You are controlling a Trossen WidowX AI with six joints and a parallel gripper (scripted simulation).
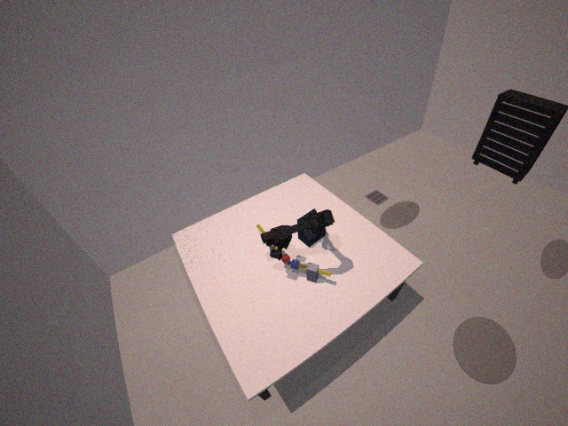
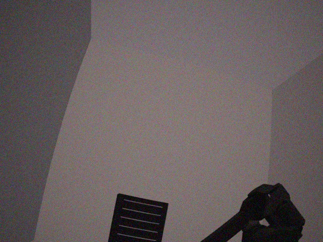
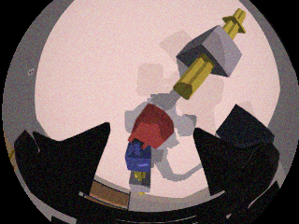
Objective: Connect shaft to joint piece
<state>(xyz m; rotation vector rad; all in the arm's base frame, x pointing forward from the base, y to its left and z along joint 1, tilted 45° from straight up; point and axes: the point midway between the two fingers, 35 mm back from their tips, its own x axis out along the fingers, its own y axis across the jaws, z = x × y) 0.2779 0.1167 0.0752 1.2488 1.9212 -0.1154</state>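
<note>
Now: gripper tip 10 mm past the red square joint piece, 20 mm to the right of it and 40 mm above it.
</note>
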